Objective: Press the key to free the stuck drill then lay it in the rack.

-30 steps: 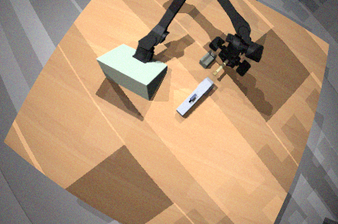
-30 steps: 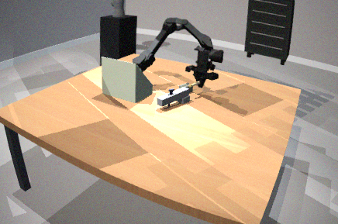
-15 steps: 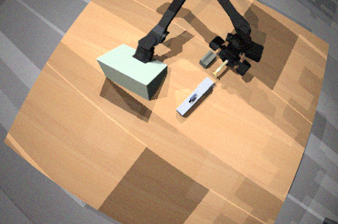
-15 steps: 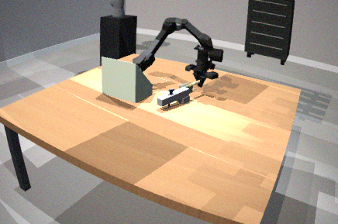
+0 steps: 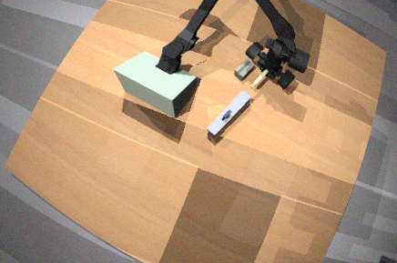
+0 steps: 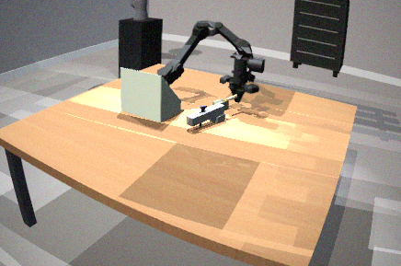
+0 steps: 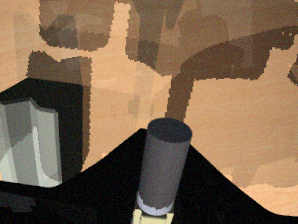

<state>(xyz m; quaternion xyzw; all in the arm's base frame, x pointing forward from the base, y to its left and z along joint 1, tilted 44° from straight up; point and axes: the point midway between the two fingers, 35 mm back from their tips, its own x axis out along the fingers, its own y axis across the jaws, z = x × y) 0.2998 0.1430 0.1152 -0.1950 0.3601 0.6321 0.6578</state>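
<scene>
My gripper tip is now 4 cm to the left of the drill, 3 cm below it and 1 cm past it. The rest, counted from my gripper tip: grey rack: 8 cm behind, 3 cm below, 1 cm to the right; dark blue key: 22 cm to the right, 5 cm behind.
</scene>
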